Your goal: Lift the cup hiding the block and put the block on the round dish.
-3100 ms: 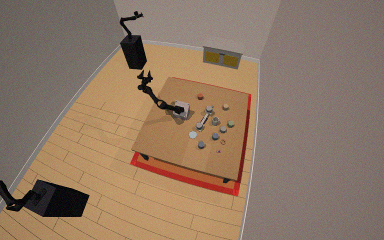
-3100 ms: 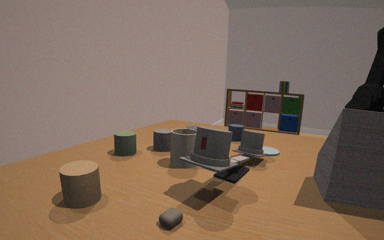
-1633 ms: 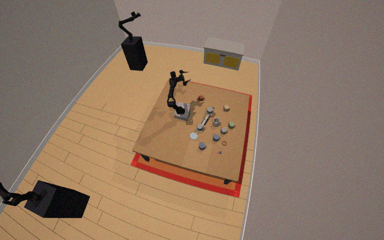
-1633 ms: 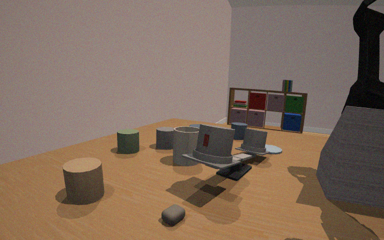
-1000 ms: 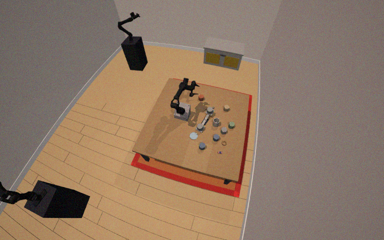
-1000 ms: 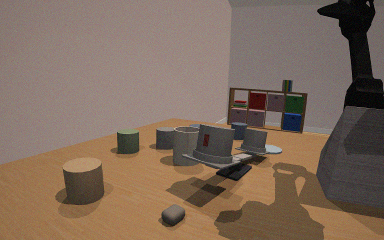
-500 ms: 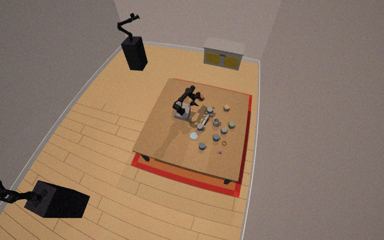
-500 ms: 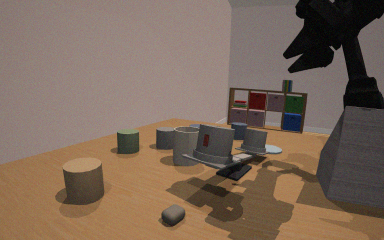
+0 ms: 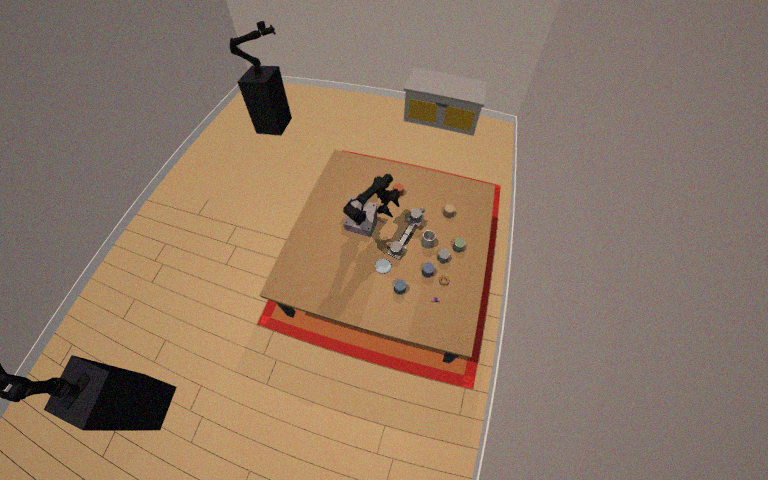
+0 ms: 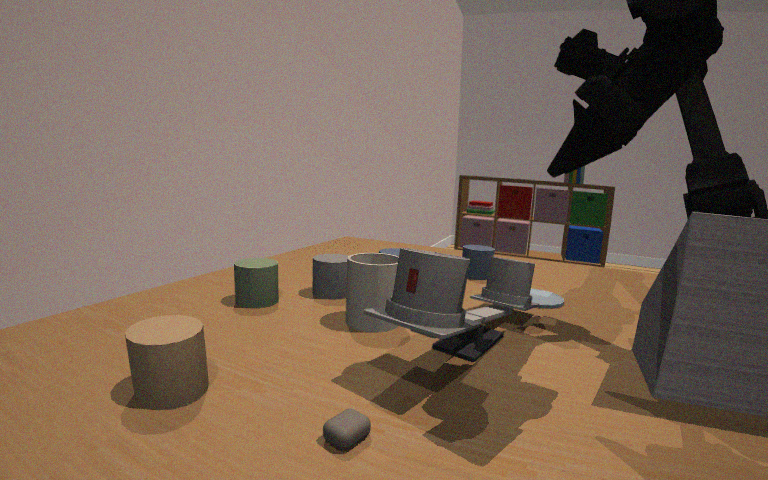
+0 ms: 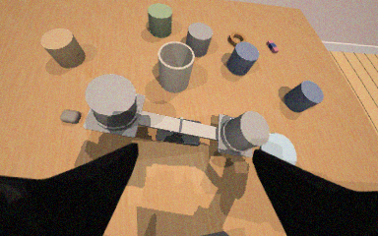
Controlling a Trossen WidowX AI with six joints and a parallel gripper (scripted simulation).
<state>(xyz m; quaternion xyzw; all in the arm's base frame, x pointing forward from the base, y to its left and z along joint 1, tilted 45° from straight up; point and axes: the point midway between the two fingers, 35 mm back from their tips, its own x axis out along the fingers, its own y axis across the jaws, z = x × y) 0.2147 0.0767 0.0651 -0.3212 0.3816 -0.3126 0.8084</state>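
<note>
My gripper tip is now 40 mm short of the pale green block, 150 mm to the left of it and 190 mm above it. From my gripper tip the other things lie so: pale blue round dish: 20 mm behind, 260 mm to the right, 220 mm below; grey pebble: 160 mm ahead, 210 mm to the left, 220 mm below; balance: 80 mm ahead, 20 mm to the right, 190 mm below.
</note>
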